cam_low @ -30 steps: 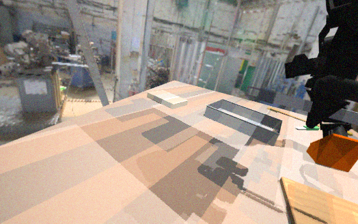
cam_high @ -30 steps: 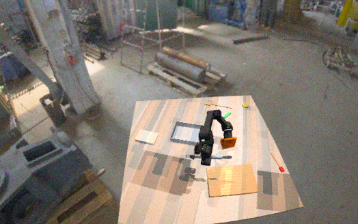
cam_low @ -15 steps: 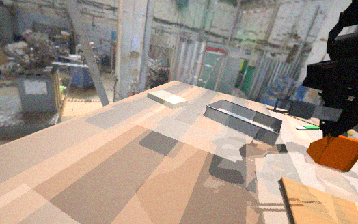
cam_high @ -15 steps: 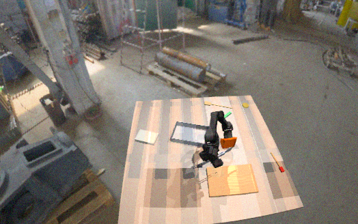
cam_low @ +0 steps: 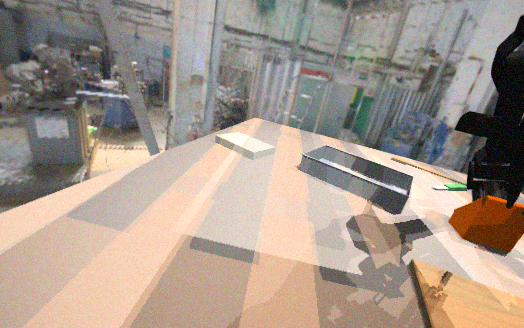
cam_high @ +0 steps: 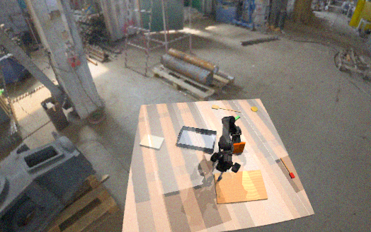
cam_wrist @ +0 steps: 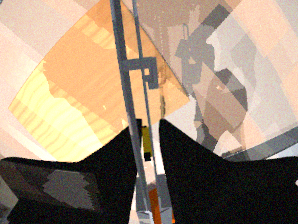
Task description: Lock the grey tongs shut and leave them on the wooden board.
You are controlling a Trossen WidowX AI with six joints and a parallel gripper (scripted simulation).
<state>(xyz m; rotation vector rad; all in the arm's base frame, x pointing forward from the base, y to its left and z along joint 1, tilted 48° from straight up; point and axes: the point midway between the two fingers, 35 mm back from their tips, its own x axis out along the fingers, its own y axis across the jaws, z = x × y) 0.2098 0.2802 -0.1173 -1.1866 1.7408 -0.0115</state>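
Now: gripper tip 130 mm past the wooden board, 60 mm to the right of it and 170 mm above it. From my gripper tip the other things lie so: green-tipped tool (280 mm behind, 590 mm to the right, 170 mm below); then roasting tin (90 mm ahead, 420 mm to the right, 150 mm below); then red-tipped stick (560 mm behind, 40 mm to the left, 170 mm below).
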